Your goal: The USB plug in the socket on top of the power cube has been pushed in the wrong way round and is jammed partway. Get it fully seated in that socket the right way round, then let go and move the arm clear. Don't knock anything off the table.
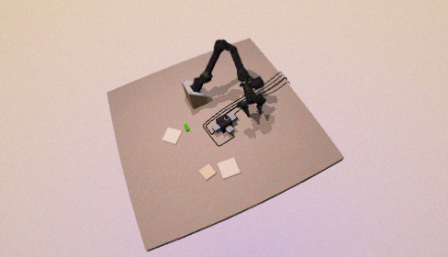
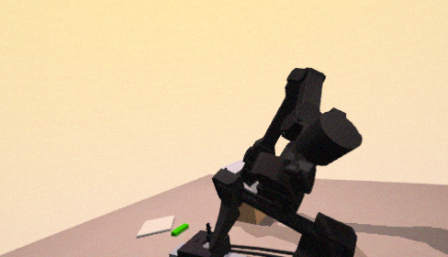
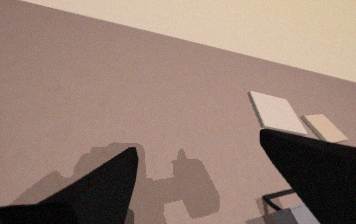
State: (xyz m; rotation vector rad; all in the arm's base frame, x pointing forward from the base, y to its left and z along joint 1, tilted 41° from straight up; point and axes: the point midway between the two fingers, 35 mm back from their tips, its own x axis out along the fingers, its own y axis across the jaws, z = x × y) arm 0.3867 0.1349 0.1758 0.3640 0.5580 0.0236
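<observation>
Now: gripper tip 120 mm past the dark USB plug, 140 mm to the left of it and 40 mm above it. Also, from my gripper tip: small green piece 250 mm behind, 380 mm to the right, 130 mm below.
</observation>
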